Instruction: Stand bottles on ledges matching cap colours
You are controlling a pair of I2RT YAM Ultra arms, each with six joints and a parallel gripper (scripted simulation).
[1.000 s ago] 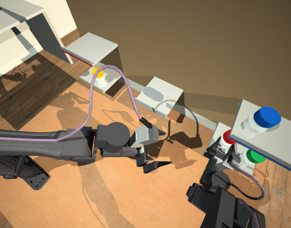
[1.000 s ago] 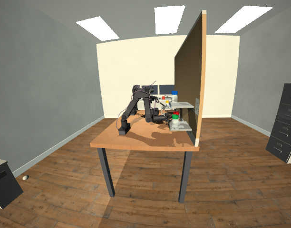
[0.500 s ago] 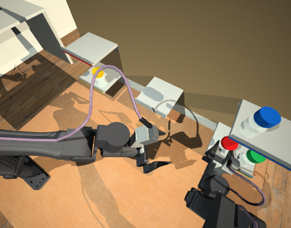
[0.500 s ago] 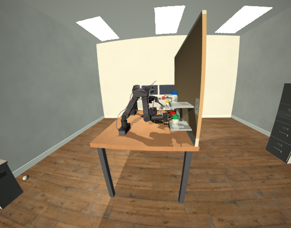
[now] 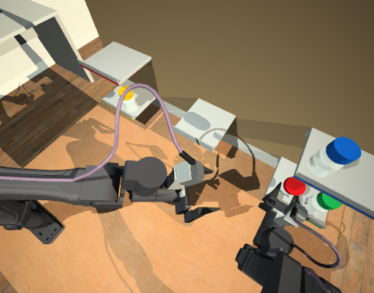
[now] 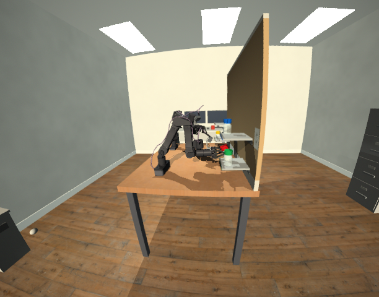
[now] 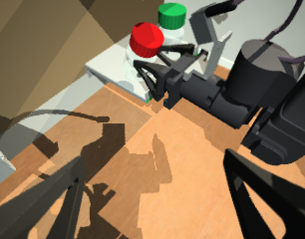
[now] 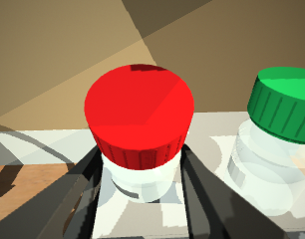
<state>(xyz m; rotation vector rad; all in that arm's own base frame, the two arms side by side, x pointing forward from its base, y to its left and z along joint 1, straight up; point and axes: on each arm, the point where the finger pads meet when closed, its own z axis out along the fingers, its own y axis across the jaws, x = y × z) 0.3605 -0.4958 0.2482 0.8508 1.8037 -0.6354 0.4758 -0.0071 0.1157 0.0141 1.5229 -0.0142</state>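
My right hand is 1 cm short of the green-capped bottle, 10 cm to the left of it and 1 cm above it. Round my right hand: red-capped bottle (2 cm ahead, 1 cm below); blue-capped bottle (2 cm ahead, 18 cm above); brown wall (19 cm ahead, 32 cm to the left, 29 cm above).
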